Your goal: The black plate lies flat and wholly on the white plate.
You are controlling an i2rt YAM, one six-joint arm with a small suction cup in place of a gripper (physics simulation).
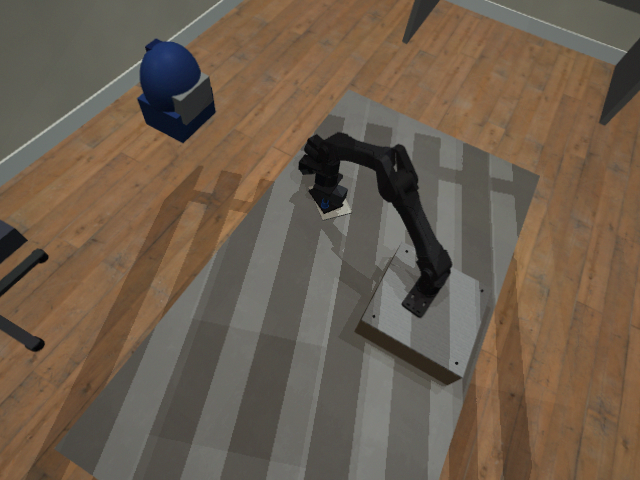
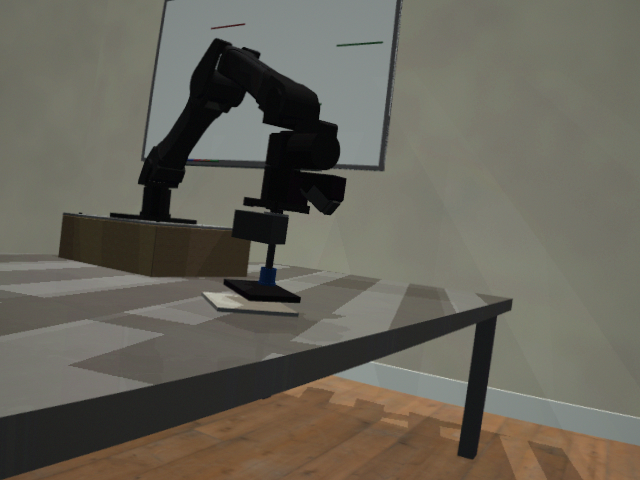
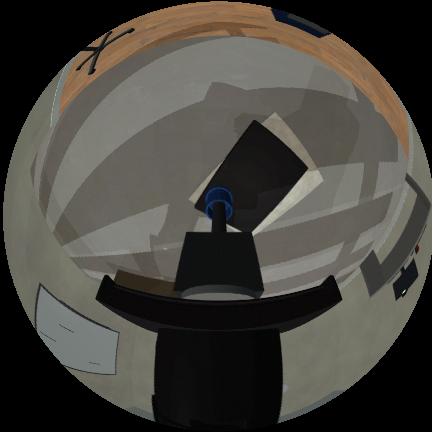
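Pixels of known places: end effector, tool point: (image 1: 324, 207) (image 2: 265, 290) (image 3: 218, 193); arm's base, origin of the base link: (image 1: 426, 288) (image 2: 154, 220).
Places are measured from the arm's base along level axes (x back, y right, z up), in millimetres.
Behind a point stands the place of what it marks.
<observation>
The black plate (image 1: 335, 199) (image 2: 263, 291) @[x -494, y 143, z -83 mm] (image 3: 261, 169) @[x -490, y 128, z -82 mm] is a thin dark rectangle. It hangs flat from my suction cup (image 1: 324, 205) (image 2: 268, 276) (image 3: 219, 203) @[x -450, y 90, z -89 mm], which sits near one of its corners. The white plate (image 1: 337, 212) @[x -405, y 113, z -104 mm] (image 2: 223, 300) @[x -446, y 176, z -104 mm] (image 3: 300, 192) @[x -467, y 202, z -104 mm] lies flat on the table right below it, and its pale edges show around the black plate on several sides. The black plate is very close to the white plate; I cannot tell whether they touch. Both are turned at slightly different angles.
The arm stands on a grey block (image 1: 423, 338) @[x 70, y -146, z 4 mm] (image 2: 161, 248) @[x -144, y 78, z -52 mm] on the striped table top (image 1: 270, 333) @[x -301, y -384, z -109 mm] (image 2: 366, 305) @[x -503, y -134, z -110 mm]. The table's front edge (image 2: 318, 362) @[x -703, y 270, z -127 mm] is near the plates. A blue rounded object (image 1: 170, 90) stands on the wooden floor. A whiteboard (image 2: 347, 105) hangs on the wall.
</observation>
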